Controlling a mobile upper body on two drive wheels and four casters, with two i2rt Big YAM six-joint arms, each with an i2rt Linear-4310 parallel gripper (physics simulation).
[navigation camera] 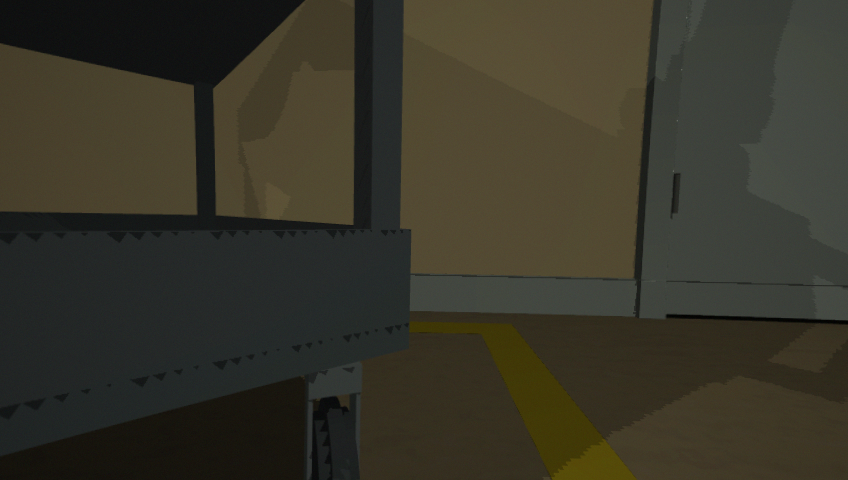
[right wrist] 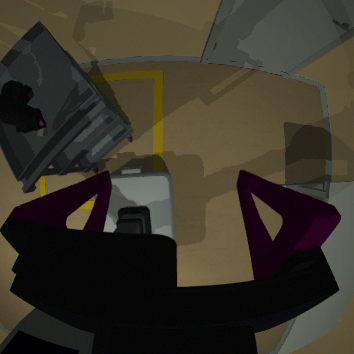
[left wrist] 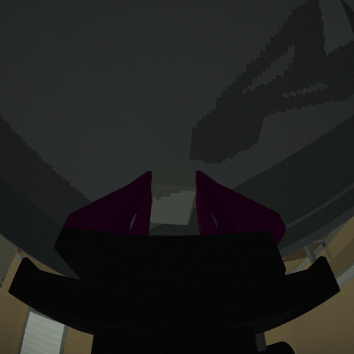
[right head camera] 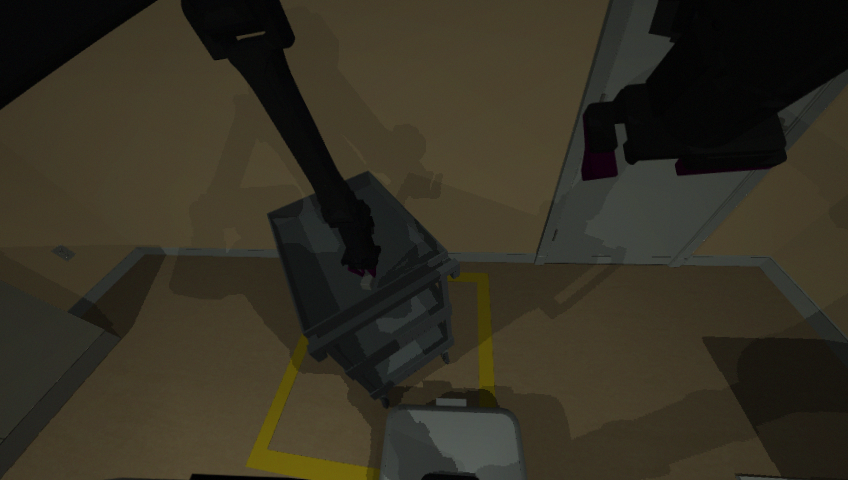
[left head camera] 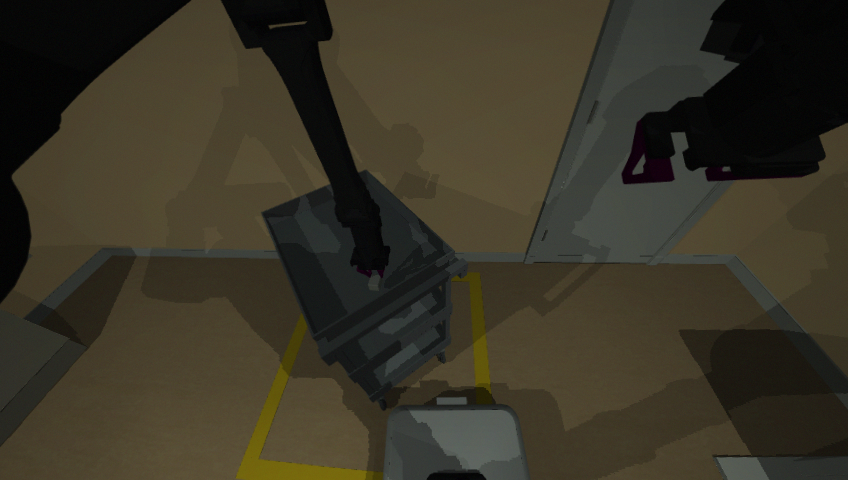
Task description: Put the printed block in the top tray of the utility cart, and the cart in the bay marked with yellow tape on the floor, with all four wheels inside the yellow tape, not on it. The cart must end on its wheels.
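Observation:
The grey utility cart (left head camera: 380,306) (right head camera: 374,303) (right wrist: 75,131) (navigation camera: 202,285) stands upright, turned at an angle, over the bay of yellow tape (left head camera: 480,333) (right head camera: 484,333) (right wrist: 158,115) (navigation camera: 529,392). Two near wheels show inside the tape; the far wheels are hidden. My left gripper (left head camera: 371,273) (right head camera: 363,273) (left wrist: 173,178) (right wrist: 42,125) is shut on the pale printed block (left head camera: 374,283) (right head camera: 367,283) (left wrist: 172,207), within the outline of the top tray (left head camera: 297,291). I cannot tell whether the block touches the tray floor. My right gripper (left head camera: 690,175) (right head camera: 646,169) (right wrist: 173,177) is open and empty, right of the cart.
My robot's pale base (left head camera: 470,437) (right head camera: 464,437) (right wrist: 150,192) is close to the cart's near side and overlaps the tape in view. A wall with a baseboard (left head camera: 196,253) and a grey door (left head camera: 618,196) (navigation camera: 755,178) stand behind. A grey box-like piece (left head camera: 29,356) stands at the left.

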